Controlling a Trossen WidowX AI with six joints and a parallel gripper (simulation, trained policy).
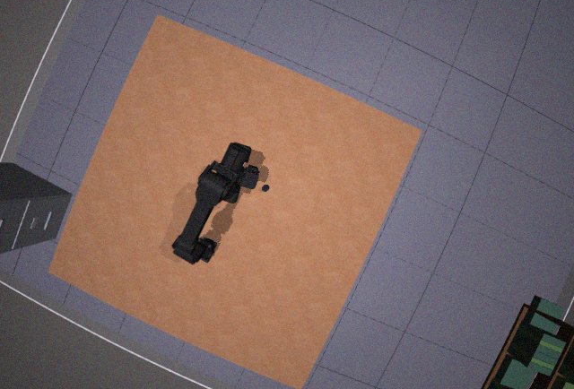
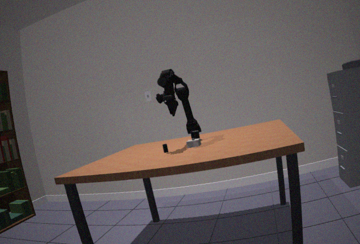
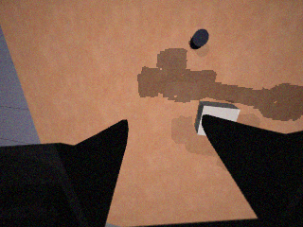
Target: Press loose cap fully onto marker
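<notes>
Right now my gripper tip is 40 mm past the black marker cap, 100 mm to the left of it and 190 mm above it. Also, from my gripper tip: holder block: 110 mm behind, 70 mm to the left, 200 mm below; dark marker: 110 mm behind, 70 mm to the left, 140 mm below.
</notes>
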